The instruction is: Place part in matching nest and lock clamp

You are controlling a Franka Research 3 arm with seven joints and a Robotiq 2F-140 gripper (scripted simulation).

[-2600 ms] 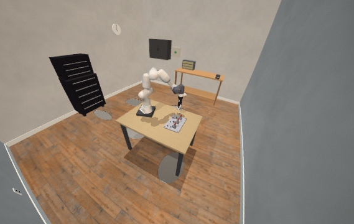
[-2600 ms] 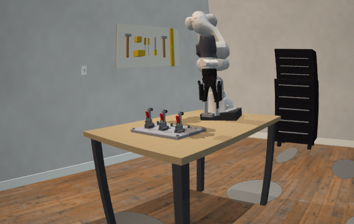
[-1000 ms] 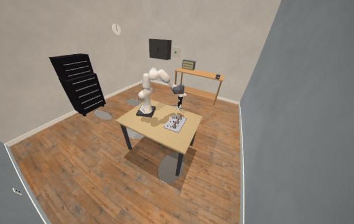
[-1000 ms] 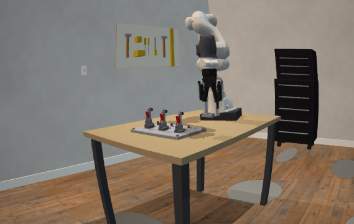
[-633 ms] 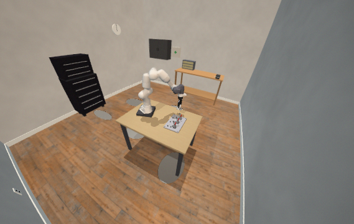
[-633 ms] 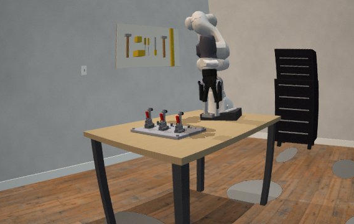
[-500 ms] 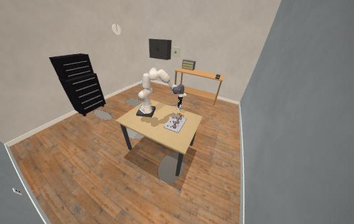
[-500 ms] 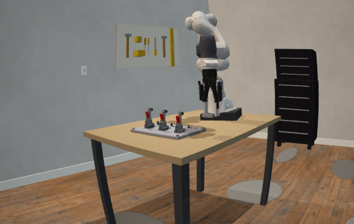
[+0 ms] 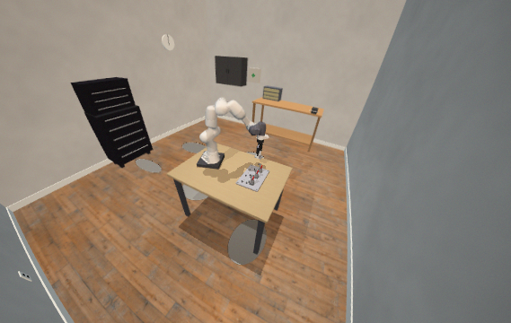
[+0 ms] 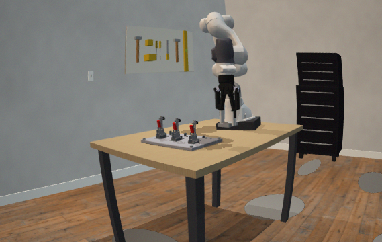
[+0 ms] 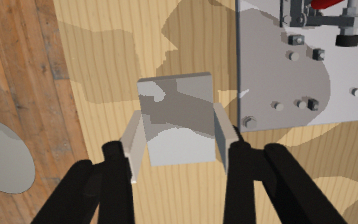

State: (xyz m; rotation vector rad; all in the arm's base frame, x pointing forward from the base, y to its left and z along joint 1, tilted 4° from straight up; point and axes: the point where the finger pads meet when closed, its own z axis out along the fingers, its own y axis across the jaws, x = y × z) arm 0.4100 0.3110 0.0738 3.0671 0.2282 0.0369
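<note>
Now: the grey part 30 mm below my hand. From my hand the other things lie so: grey fixture plate 240 mm to the right, 120 mm below, 90 mm ahead; then clamp 340 mm to the right, 140 mm ahead, 60 mm below.
</note>
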